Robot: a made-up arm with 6 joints. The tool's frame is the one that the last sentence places.
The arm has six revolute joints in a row. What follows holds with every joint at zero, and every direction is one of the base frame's.
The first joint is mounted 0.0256 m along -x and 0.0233 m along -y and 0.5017 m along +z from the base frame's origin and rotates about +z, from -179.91 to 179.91 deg.
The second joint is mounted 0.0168 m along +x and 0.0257 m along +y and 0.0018 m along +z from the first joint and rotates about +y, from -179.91 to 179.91 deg.
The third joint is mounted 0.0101 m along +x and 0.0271 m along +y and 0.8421 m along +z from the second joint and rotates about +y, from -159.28 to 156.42 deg.
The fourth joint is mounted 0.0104 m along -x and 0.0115 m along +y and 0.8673 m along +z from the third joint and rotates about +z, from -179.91 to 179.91 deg.
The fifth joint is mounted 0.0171 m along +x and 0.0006 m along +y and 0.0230 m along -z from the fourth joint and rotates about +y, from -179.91 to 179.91 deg.
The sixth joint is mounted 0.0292 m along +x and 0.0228 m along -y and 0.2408 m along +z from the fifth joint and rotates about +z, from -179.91 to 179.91 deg.
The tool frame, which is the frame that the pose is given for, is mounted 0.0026 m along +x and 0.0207 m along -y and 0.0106 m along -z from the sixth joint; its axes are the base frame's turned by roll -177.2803, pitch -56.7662 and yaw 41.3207 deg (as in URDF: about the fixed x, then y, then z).
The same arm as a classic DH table. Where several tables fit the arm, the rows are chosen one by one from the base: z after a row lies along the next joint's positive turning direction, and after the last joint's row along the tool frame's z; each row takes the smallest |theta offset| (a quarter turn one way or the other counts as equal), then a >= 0, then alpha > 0; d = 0 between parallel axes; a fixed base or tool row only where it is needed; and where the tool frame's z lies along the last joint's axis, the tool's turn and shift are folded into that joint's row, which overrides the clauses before.
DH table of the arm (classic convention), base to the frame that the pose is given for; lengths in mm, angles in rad. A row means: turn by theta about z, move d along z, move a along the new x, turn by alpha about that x. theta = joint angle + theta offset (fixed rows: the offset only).
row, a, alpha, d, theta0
base (fixed), -34.6, 0, 0, 0.7384
joint 1, 16.8, -1.5708, 503.5, -0.7384
joint 2, 842.2, 0, 0, -1.5588
joint 3, -10.4, 1.5708, 64.3, 1.5588
joint 4, 17.1, -1.5708, 844.3, 0
joint 5, 29.2, 1.5708, -22.2, 0
joint 6, 16.6, -2.1501, 221.9, -0.7929
tool (fixed), 0, 0, -15.1, -1.5397
Joint limits (rad, base to tool): -3.14..3.14 -3.14..3.14 -2.78..2.73 -3.14..3.14 -3.14..3.14 -3.14..3.14

